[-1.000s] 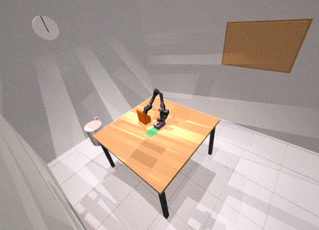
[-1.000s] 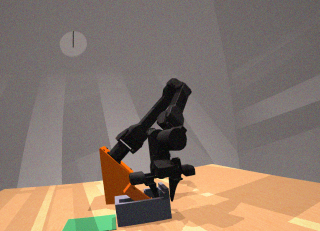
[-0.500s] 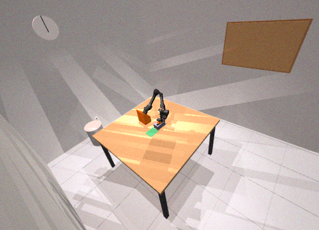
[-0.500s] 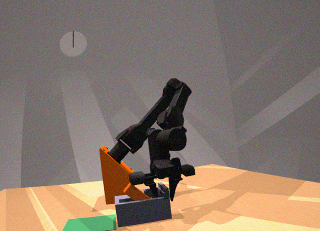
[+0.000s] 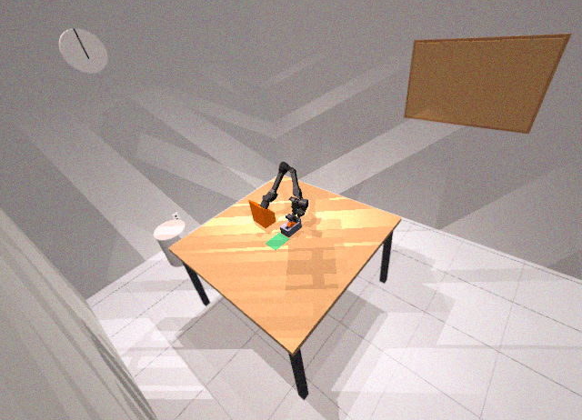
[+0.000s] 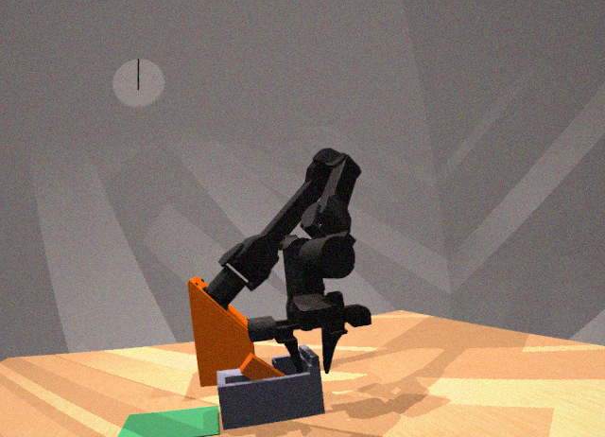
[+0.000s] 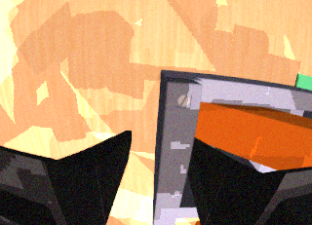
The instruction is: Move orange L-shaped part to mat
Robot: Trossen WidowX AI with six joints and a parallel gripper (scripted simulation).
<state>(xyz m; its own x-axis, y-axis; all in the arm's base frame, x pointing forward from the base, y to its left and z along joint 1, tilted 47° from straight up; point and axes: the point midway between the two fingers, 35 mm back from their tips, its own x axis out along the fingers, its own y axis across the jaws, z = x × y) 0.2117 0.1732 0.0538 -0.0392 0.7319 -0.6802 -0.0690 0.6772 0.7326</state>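
My gripper tip is now 50 mm to the left of the orange L-shaped part and 10 mm above it. Round my gripper tip: green mat 230 mm to the right, 60 mm below, 20 mm ahead.
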